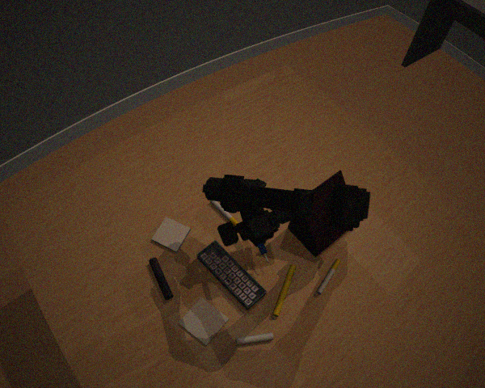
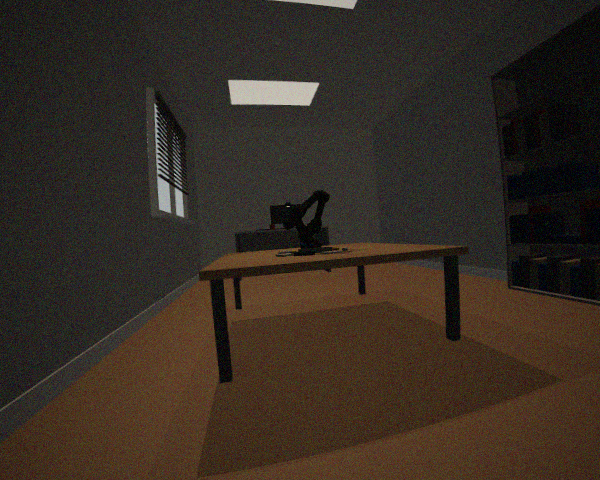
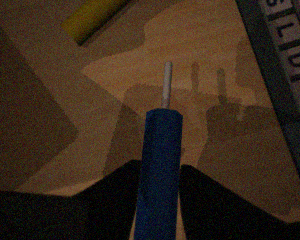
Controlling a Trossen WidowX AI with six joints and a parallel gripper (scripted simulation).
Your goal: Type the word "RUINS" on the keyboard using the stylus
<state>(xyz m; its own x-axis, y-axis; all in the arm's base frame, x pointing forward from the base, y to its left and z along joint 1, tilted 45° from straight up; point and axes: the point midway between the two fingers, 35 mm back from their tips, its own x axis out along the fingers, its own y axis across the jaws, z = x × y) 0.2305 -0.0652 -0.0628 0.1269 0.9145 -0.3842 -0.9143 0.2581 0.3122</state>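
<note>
Right now the blue stylus is 10 mm to the left of my gripper tip and 10 mm ahead of it. The rest, counted from my gripper tip: black cylinder (260 mm ahead, 120 mm to the right, 30 mm below).
</note>
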